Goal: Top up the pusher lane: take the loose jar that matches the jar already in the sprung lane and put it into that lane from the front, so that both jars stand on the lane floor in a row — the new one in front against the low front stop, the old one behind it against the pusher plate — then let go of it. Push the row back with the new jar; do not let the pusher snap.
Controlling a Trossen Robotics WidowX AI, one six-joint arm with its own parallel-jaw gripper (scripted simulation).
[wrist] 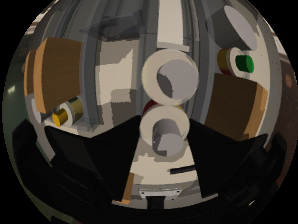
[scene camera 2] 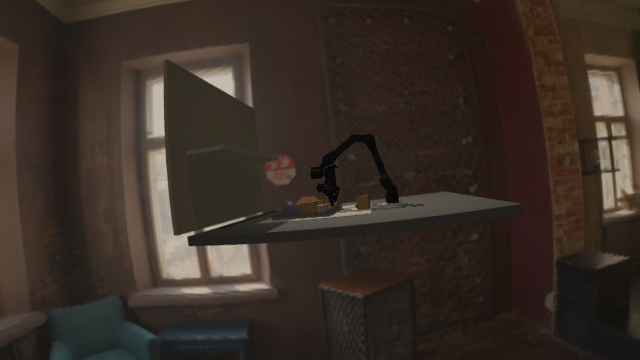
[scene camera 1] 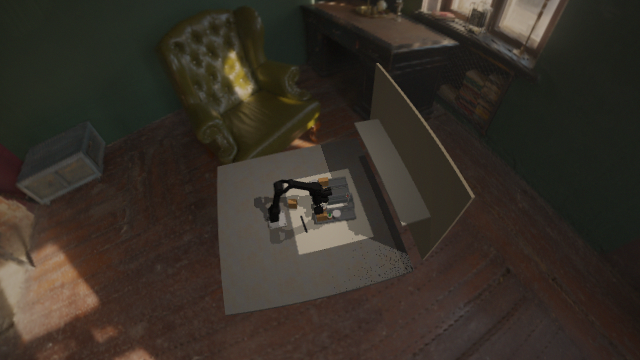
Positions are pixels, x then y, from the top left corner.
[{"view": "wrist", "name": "my gripper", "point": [164,121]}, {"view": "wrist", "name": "grey jar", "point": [165,127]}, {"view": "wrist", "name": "grey jar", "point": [169,76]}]
